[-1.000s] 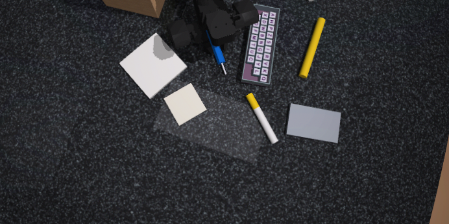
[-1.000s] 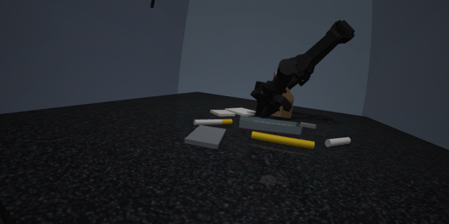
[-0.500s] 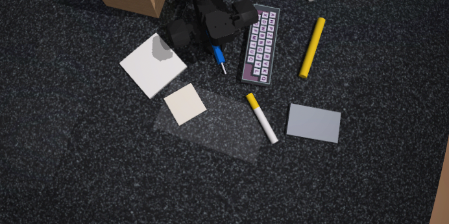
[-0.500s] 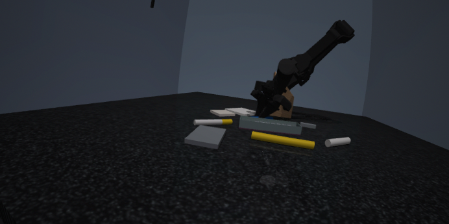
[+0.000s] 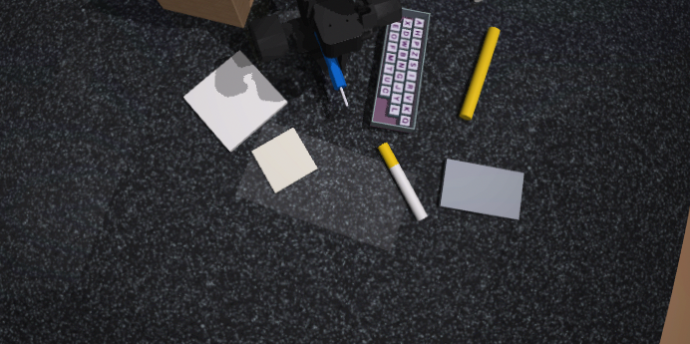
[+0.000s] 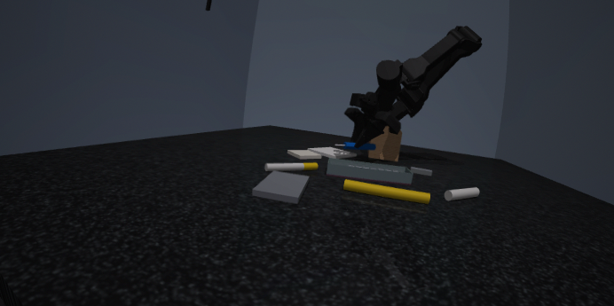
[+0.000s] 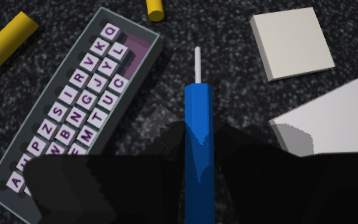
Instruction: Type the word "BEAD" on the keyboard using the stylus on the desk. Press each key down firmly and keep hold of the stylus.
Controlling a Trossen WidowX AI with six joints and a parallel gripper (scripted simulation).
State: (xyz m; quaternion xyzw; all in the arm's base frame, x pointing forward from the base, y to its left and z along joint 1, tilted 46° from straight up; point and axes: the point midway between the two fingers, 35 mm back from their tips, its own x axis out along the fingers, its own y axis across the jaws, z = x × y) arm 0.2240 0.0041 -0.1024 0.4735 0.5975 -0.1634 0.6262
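Right now my gripper tip is 200 mm short of the yellow rod, 90 mm to the right of it and 40 mm above it. From my gripper tip the other things lie so: yellow-and-white marker: 130 mm ahead, 100 mm to the right, 40 mm below; stylus tip: 30 mm ahead, 40 mm to the right; blue stylus: 10 mm ahead, 10 mm to the right.
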